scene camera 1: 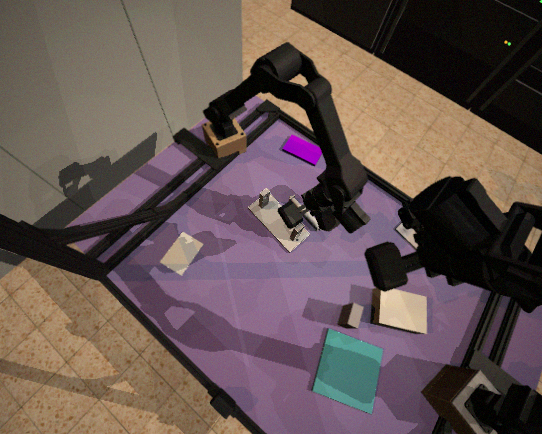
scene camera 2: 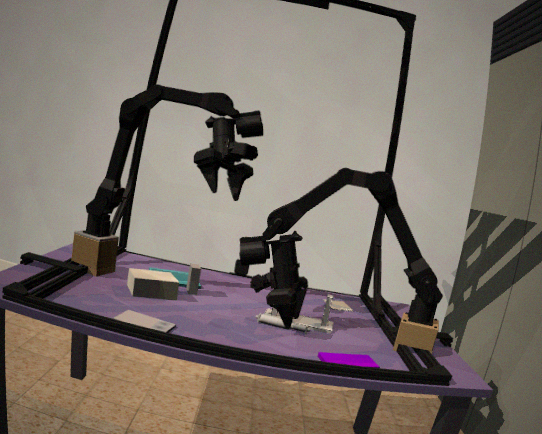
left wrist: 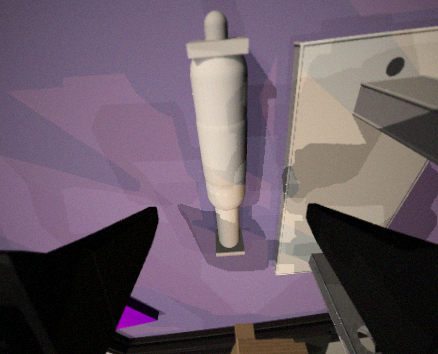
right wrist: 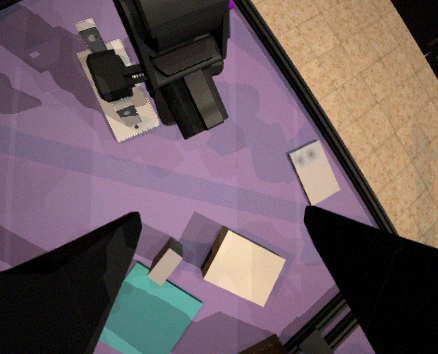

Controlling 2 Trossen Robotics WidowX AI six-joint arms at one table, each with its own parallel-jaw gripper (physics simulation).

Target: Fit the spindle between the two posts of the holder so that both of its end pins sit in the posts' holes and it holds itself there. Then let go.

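Frame: origin at the left arm's base, x back, y right, z up, level; millimetres.
Seen in the pictures: left gripper, fingertip midpoint: [scene camera 1: 299,207] [scene camera 2: 292,323] [left wrist: 232,212]; right gripper, fingertip midpoint: [scene camera 1: 400,243] [scene camera 2: 225,196] [right wrist: 223,216]; left arm's base at its link origin: [scene camera 1: 223,129] [scene camera 2: 420,320]; right arm's base at its link origin: [scene camera 1: 484,407] [scene camera 2: 96,234].
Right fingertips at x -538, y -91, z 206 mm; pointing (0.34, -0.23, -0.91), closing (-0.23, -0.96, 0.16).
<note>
Pixels of each thing's middle, then the offset from my right fingertips to it. "spot": a spot on its surface instead.
- pale spindle at the middle of its body: [left wrist: 225,177] [scene camera 2: 282,323] [scene camera 1: 305,212] dx +208, dy +0, dz -272 mm
- holder's pale base plate at a spot on its surface: [left wrist: 325,145] spot: dx +187, dy +50, dz -276 mm
- cream block at the middle of its body: [right wrist: 242,264] [scene camera 2: 152,284] [scene camera 1: 398,310] dx -142, dy -55, dz -259 mm
- small upright block at the middle of its body: [right wrist: 166,258] [scene camera 1: 349,316] [scene camera 2: 193,279] dx -85, dy +68, dz -246 mm
- teal slab at the middle of its body: [right wrist: 146,316] [scene camera 1: 348,369] [scene camera 2: 173,277] dx -185, dy +134, dz -279 mm
- magenta slab at the middle of its body: [scene camera 2: 348,361] [scene camera 1: 303,150] dx +403, dy -126, dz -279 mm
- cream plate at the middle of its body: [scene camera 1: 182,252] [scene camera 2: 338,305] dx +275, dy +356, dz -282 mm
- pale plate at the middle of its body: [scene camera 2: 144,322] [right wrist: 314,172] [scene camera 1: 418,235] dx -20, dy -265, dz -281 mm
The pale spindle [scene camera 1: 311,219] [scene camera 2: 270,319] [left wrist: 220,130] lies on the table beside the holder, apart from it; a pin shows at its far end in the left wrist view. The holder's pale base plate [scene camera 1: 272,220] [left wrist: 325,145] [right wrist: 120,131] lies flat with two upright posts; a hole shows in the nearer post in the left wrist view. My left gripper [scene camera 2: 292,320] [left wrist: 232,212] is open and empty, low over the spindle's narrow end, its right fingertip in front of the base plate. My right gripper [scene camera 2: 225,196] [right wrist: 223,216] is open and empty, high above the table.
A cream block [scene camera 1: 402,310] [scene camera 2: 152,284] [right wrist: 245,267] and a small upright block [scene camera 1: 351,315] [scene camera 2: 194,280] [right wrist: 165,262] stand near a teal slab [scene camera 1: 348,370]. A magenta slab [scene camera 1: 302,150] [scene camera 2: 348,359], a cream plate [scene camera 1: 181,253] and a pale plate [scene camera 2: 145,321] [right wrist: 315,172] lie elsewhere.
</note>
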